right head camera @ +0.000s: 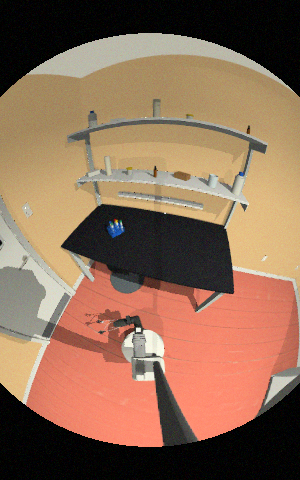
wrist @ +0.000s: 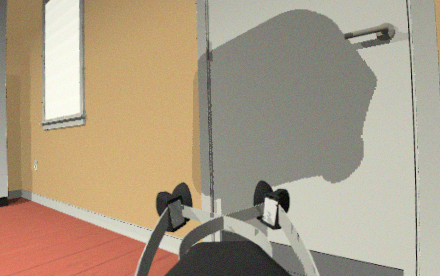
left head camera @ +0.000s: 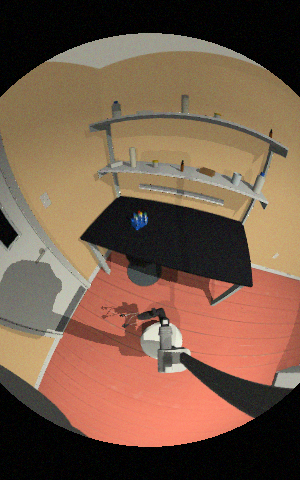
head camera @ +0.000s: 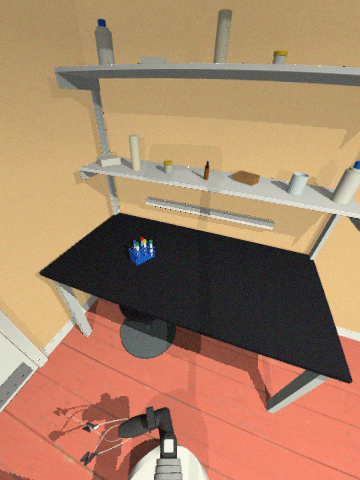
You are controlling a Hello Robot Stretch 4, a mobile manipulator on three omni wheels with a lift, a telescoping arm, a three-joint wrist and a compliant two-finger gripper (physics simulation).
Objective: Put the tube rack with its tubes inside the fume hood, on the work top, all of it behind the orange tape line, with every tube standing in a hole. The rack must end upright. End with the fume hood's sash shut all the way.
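Frame: origin at the robot's base, x ahead, y left, z up, level; centimetres.
Where they show: gripper, fingertip midpoint: [right head camera: 96,326] [wrist: 222,197] [left head camera: 119,320] [head camera: 81,444].
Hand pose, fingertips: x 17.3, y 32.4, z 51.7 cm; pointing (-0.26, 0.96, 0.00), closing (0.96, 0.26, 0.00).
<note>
After its pixels a point has its place.
The blue tube rack [head camera: 142,256] {x 93.3, y 17.9, z 77.1 cm} [left head camera: 139,224] {x 91.7, y 18.0, z 77.5 cm} [right head camera: 116,231] {x 92.6, y 17.0, z 77.6 cm} stands upright on the left part of the black bench top [head camera: 215,280] {x 78.7, y -24.0, z 73.5 cm} [left head camera: 185,240] {x 76.1, y -19.8, z 73.5 cm} [right head camera: 175,250] {x 72.0, y -31.2, z 73.5 cm}. Several tubes with red, yellow, green and blue caps stand in it. My gripper [head camera: 90,442] [wrist: 222,197] {x 17.3, y 32.4, z 51.7 cm} is open and empty. It is low over the red floor in front of the bench, pointing left, well apart from the rack; in the wrist view it faces the white door. The fume hood, its sash and the orange tape line do not show in these views.
Two shelves [head camera: 210,184] [head camera: 200,72] with bottles and jars hang above the bench. A stool with a round grey base [head camera: 147,342] stands under the bench's front edge. Bench legs [head camera: 75,310] {x 84.0, y 66.9, z 33.7 cm} [head camera: 295,392] {x 35.0, y -63.0, z 39.7 cm} stand at both sides. The white door [wrist: 390,150] {x 54.1, y 96.5, z 52.7 cm} is at the left.
</note>
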